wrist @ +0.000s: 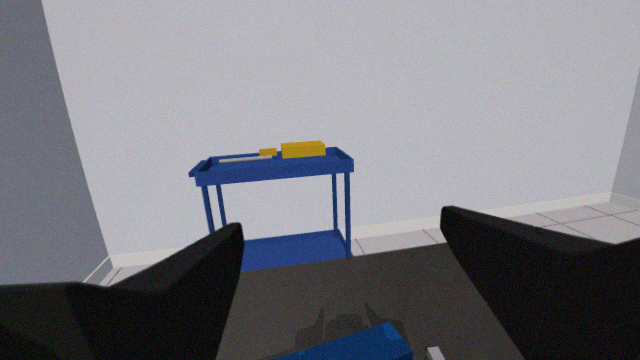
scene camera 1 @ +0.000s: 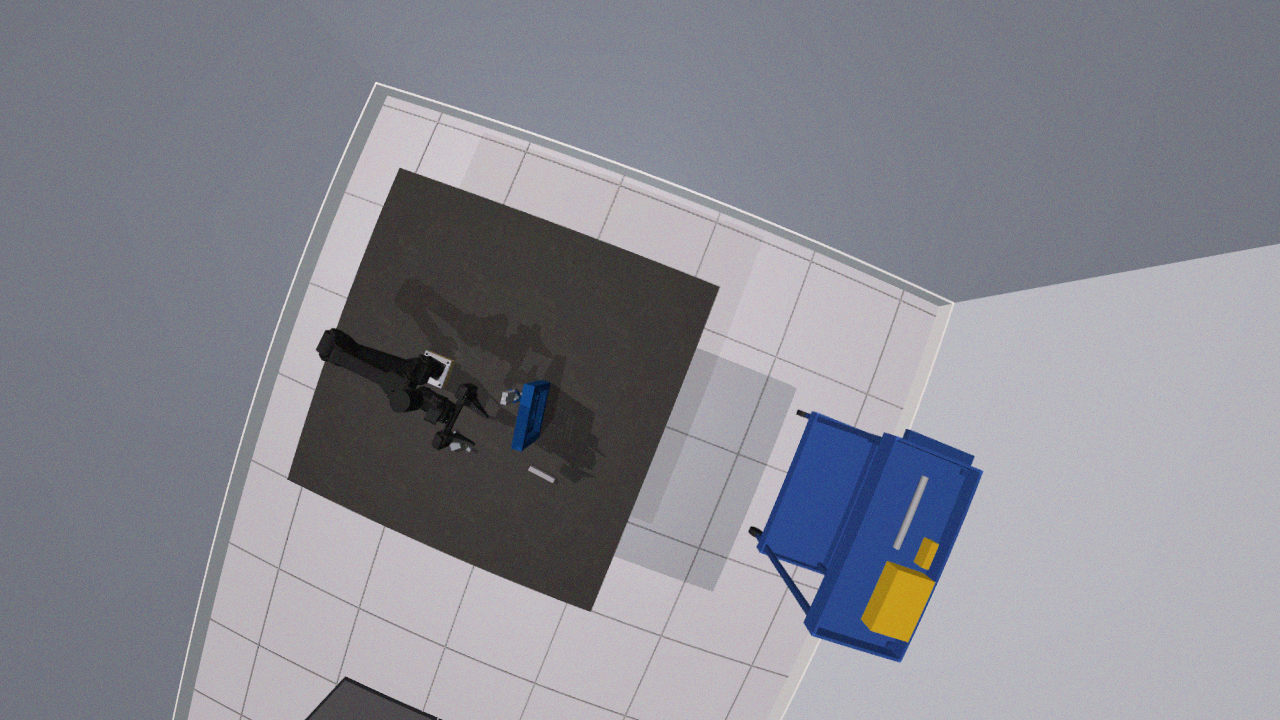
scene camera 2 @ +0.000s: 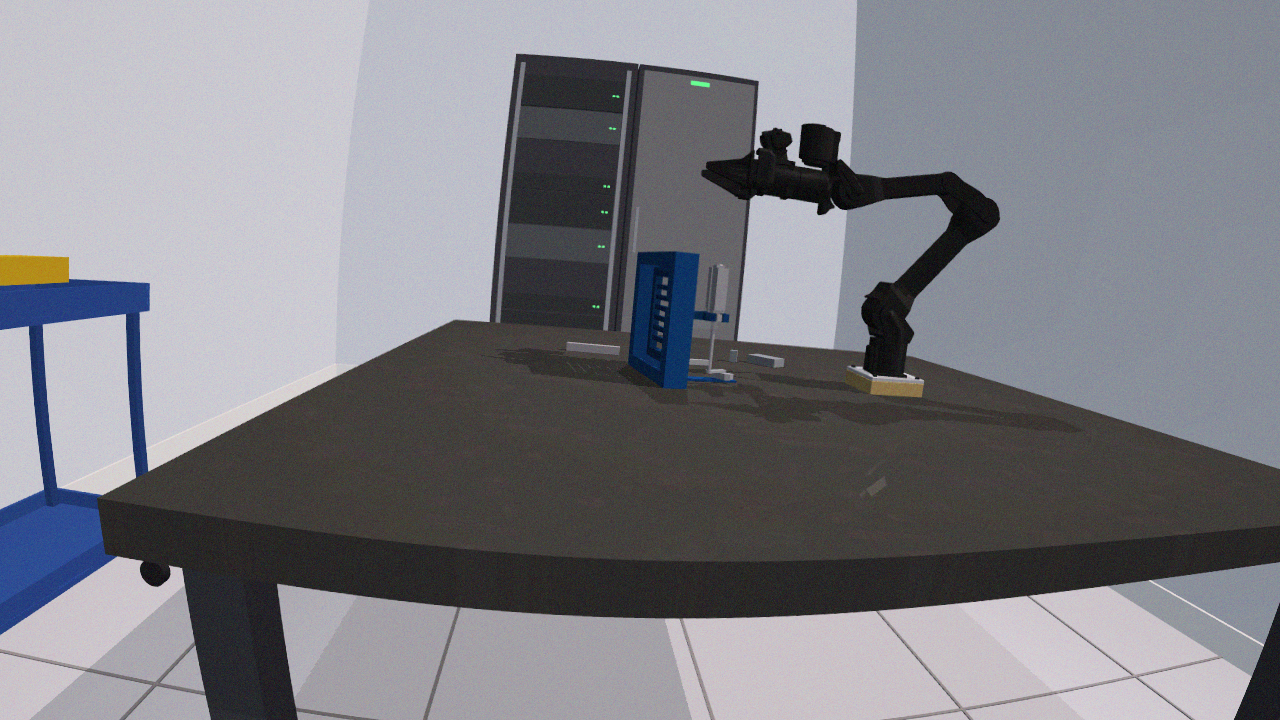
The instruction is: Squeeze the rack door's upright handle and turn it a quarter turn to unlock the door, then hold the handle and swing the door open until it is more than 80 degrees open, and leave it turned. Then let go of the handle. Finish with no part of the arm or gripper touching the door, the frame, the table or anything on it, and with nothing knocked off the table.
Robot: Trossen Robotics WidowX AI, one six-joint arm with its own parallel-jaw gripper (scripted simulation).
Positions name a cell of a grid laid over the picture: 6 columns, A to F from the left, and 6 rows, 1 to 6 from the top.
Labels:
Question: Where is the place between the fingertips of my gripper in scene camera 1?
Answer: C4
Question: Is my gripper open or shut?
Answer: Open.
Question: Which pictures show my gripper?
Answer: The wrist view, scene camera 1 and scene camera 2: all of them.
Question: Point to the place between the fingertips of my gripper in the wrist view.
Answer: D4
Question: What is my gripper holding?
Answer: Nothing.

